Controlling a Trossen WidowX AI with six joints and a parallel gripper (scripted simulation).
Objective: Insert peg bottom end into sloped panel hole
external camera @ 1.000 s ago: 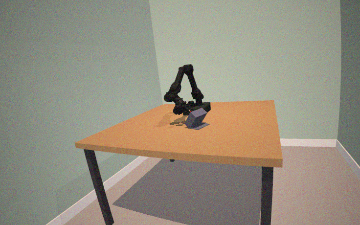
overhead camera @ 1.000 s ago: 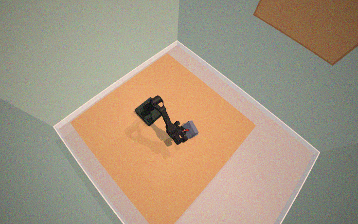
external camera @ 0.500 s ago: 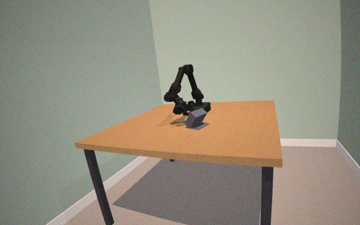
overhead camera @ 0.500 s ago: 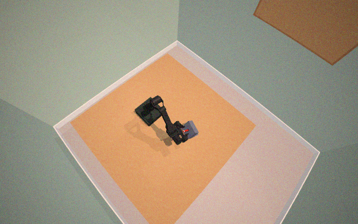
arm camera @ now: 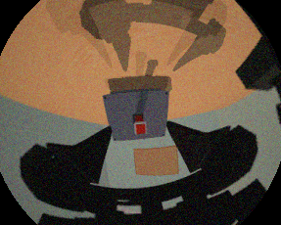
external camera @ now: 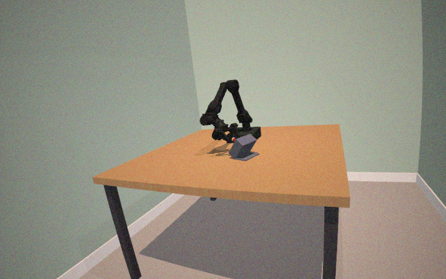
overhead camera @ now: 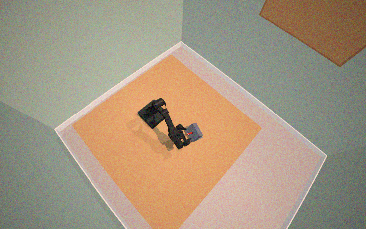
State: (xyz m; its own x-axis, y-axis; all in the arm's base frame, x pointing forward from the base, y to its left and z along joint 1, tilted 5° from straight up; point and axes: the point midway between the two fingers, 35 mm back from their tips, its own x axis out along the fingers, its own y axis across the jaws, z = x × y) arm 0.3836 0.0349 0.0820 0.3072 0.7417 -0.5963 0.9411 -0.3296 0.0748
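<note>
Right now my gripper tip is 1 cm above the red peg. Also, from my gripper tip: grey-blue panel block: 5 cm to the left, 4 cm below, 2 cm ahead.
</note>
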